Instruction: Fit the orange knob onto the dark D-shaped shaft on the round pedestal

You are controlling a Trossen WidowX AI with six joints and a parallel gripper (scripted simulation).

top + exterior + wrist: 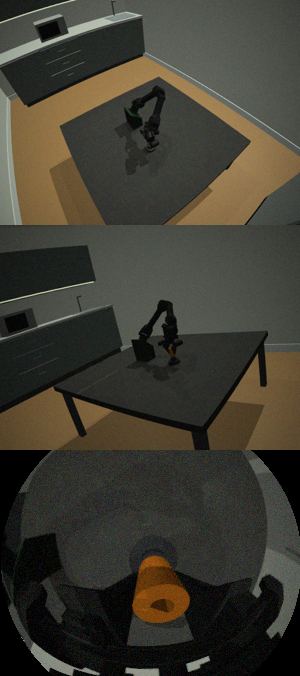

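The dark round pedestal lies 40 mm below my gripper tip. Round my gripper tip: orange knob 20 mm above.
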